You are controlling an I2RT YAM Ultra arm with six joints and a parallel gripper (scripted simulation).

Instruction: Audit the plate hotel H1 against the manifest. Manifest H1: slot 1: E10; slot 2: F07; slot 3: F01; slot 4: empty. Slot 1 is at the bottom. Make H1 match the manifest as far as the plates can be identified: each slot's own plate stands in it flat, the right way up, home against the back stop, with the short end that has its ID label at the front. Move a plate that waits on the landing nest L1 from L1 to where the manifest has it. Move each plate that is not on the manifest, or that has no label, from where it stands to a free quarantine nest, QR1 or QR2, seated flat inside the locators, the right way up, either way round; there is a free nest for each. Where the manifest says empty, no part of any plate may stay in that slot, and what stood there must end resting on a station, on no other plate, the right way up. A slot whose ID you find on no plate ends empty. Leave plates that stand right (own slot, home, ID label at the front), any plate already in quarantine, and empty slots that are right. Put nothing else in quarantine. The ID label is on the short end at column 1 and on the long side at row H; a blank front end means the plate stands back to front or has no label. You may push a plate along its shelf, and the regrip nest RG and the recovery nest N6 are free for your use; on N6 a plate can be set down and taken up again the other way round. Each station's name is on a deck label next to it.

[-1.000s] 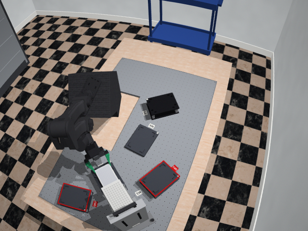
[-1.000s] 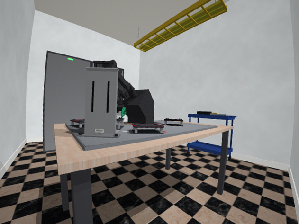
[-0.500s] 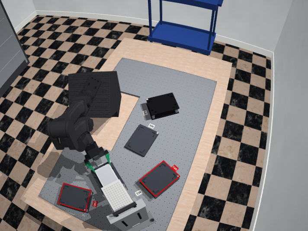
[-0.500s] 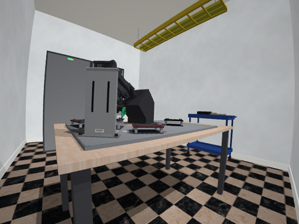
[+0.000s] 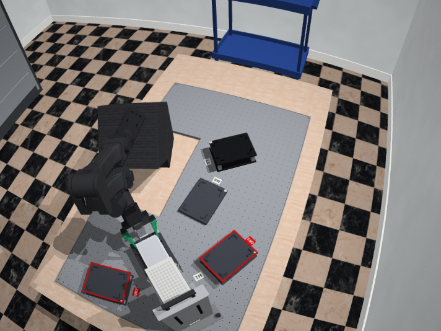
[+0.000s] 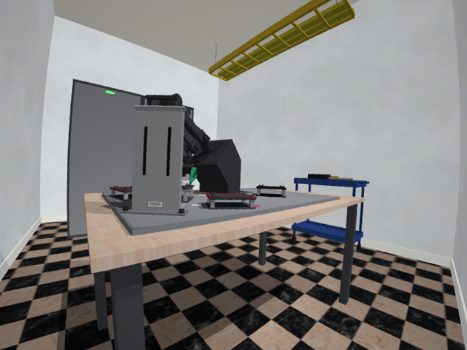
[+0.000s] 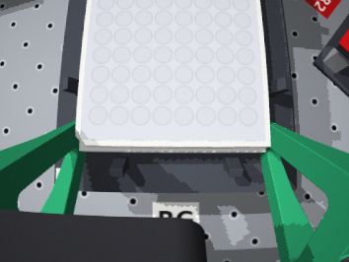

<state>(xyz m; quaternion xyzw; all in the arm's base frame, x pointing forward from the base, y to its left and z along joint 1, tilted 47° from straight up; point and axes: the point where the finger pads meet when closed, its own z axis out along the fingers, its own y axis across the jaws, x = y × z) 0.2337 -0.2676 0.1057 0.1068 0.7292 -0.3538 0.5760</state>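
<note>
The RG nest is 50 mm ahead of my hand, 40 mm to the right of it and 10 mm below it. Also, from my hand: red-framed quarantine nest QR2 (80 mm behind, 200 mm to the right, 30 mm below); nest N6 (100 mm ahead, 250 mm to the left, 60 mm below); H1 deck label (200 mm ahead, 30 mm to the right, 70 mm below).
</note>
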